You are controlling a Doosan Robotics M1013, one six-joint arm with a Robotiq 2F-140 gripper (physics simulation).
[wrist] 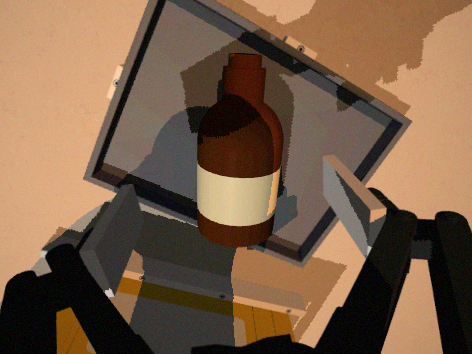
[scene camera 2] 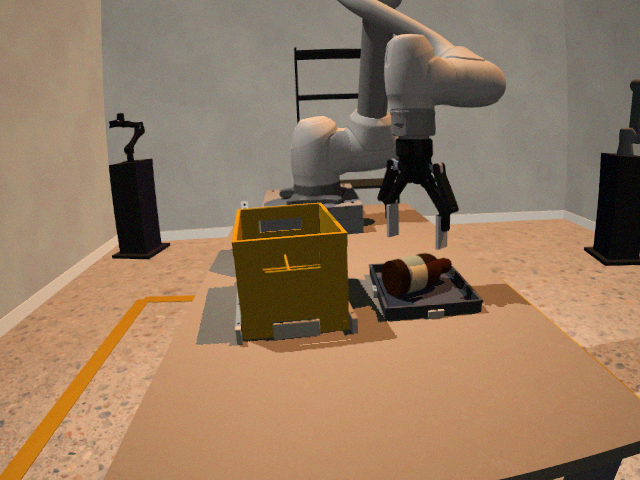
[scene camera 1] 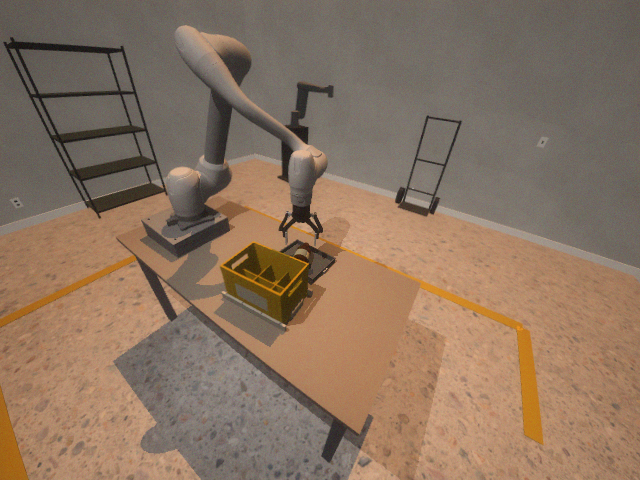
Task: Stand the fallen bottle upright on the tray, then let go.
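Observation:
A brown bottle with a cream label lies on its side in a dark shallow tray. In the wrist view its neck points to the top and its base reaches over the tray's lower edge. My gripper is open and empty, pointing down a little above the bottle. In the wrist view one finger stands on each side of the bottle's lower part, apart from it.
A yellow crate with dividers stands close beside the tray, held by low grey brackets on the table. The robot's base stands at the table's far end. A shelf rack and a hand truck stand off the table.

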